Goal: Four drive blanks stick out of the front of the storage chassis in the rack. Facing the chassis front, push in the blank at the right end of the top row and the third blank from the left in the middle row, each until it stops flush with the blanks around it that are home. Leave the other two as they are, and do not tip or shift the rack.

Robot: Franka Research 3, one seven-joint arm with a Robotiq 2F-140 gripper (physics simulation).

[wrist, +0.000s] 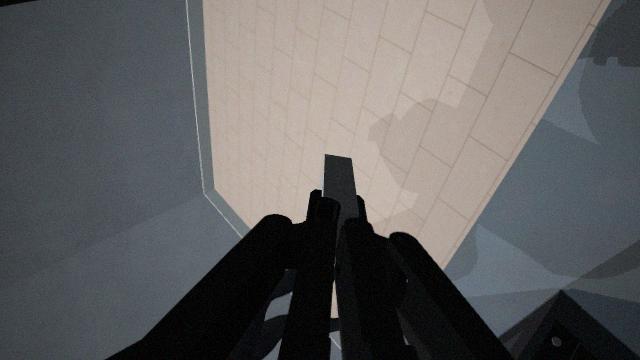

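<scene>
My gripper (334, 177) is shut and empty, its dark fingers reaching up from the bottom of the wrist view with the grey fingertip pads together near the middle. A dark corner of what looks like the rack (561, 306) shows at the bottom right, with one small round light-coloured fastener on it. It stands apart from the fingertips in the picture. The storage chassis front and the four drive blanks that stick out do not show in this view.
A tan tiled floor (310, 65) runs behind the fingertips, with shadows on it. A grey-blue wall (100, 125) stands at the left, with a pale line along its base. Another grey-blue surface (540, 200) with shadows lies at the right. A dark shape shows at the top right corner.
</scene>
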